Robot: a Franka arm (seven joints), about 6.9 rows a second.
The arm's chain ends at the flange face. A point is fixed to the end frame.
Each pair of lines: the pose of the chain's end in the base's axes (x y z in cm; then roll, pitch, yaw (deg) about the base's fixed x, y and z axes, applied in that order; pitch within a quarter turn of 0, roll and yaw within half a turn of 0), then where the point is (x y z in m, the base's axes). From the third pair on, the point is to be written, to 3 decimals.
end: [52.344 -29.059 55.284 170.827 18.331 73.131]
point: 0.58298 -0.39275 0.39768
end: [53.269 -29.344 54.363 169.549 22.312 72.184]
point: 0.59117 -0.40709 0.39626
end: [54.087 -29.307 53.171 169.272 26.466 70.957]
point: 0.594 -0.418 0.392
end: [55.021 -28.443 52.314 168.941 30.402 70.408]
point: 0.600 -0.419 0.391
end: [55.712 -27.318 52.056 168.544 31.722 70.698]
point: 0.608 -0.410 0.391
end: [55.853 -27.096 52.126 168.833 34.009 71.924]
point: 0.610 -0.412 0.396
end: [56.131 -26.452 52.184 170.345 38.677 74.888]
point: 0.613 -0.412 0.405
